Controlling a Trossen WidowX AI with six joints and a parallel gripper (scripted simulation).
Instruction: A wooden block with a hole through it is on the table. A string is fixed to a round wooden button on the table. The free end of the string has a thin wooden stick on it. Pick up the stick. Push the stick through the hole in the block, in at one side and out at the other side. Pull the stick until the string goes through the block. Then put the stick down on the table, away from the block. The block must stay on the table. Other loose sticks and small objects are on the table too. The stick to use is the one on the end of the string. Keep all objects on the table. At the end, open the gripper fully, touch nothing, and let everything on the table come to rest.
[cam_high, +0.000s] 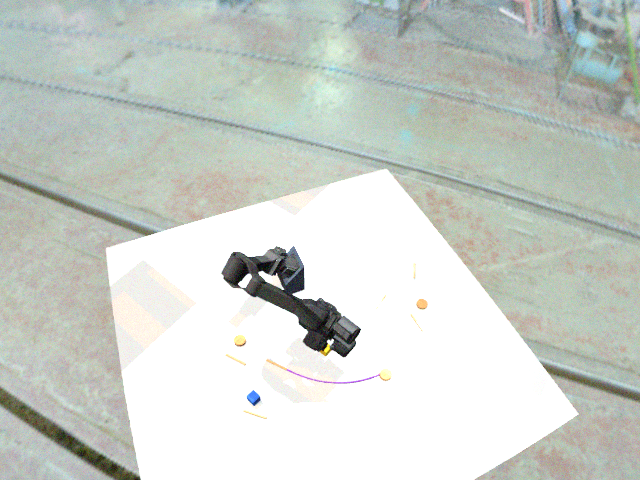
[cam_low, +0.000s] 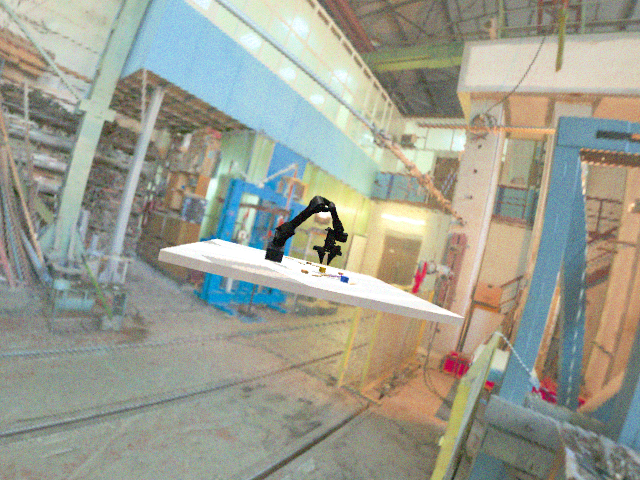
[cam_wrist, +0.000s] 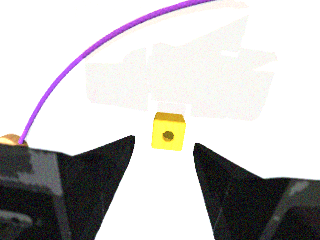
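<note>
My gripper tip is 30 mm above the yellow wooden block. The rest, counted from my gripper tip: blue cube 80 mm ahead, 270 mm to the right, 30 mm below; then thin wooden stick 160 mm to the right, 40 mm below; then round button 150 mm ahead, 150 mm to the left, 40 mm below.
</note>
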